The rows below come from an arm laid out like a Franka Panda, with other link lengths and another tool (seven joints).
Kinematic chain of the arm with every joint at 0, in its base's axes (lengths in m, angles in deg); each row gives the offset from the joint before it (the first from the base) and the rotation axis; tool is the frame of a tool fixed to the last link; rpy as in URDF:
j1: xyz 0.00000 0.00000 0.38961 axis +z
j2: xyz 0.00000 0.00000 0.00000 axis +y
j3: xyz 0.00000 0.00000 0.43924 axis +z
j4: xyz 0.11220 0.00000 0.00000 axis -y
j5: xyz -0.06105 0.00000 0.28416 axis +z
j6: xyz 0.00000 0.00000 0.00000 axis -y
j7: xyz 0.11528 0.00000 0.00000 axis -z
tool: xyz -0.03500 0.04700 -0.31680 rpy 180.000 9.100 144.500
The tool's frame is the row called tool.
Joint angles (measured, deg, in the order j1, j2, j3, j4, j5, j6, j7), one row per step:
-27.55 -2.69 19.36 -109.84 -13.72 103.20 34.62
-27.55 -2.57 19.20 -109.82 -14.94 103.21 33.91
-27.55 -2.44 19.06 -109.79 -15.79 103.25 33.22
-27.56 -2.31 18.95 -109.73 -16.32 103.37 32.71
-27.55 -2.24 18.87 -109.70 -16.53 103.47 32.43
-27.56 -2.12 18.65 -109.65 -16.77 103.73 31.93
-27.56 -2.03 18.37 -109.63 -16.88 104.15 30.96
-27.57 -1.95 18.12 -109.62 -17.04 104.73 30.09
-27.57 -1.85 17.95 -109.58 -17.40 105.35 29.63
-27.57 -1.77 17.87 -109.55 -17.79 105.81 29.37
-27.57 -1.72 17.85 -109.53 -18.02 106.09 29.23
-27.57 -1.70 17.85 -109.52 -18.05 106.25 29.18
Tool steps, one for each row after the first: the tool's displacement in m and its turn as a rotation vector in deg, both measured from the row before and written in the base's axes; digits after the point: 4 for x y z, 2 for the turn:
-0.0014 -0.0075 -0.0003 -1.02 0.42 0.89
-0.0009 -0.0055 -0.0004 -0.67 0.35 0.79
0.0002 -0.0037 -0.0002 -0.40 0.15 0.56
0.0003 -0.0017 -0.0001 -0.14 0.04 0.29
0.0009 -0.0032 -0.0001 -0.14 -0.02 0.40
0.0011 -0.0029 0.0002 0.01 -0.06 0.80
0.0020 -0.0030 0.0004 -0.07 -0.23 0.79
0.0029 -0.0032 0.0006 -0.30 -0.36 0.56
0.0022 -0.0026 0.0005 -0.34 -0.26 0.42
0.0014 -0.0013 0.0003 -0.20 -0.16 0.27
0.0009 -0.0002 0.0002 -0.03 -0.12 0.11

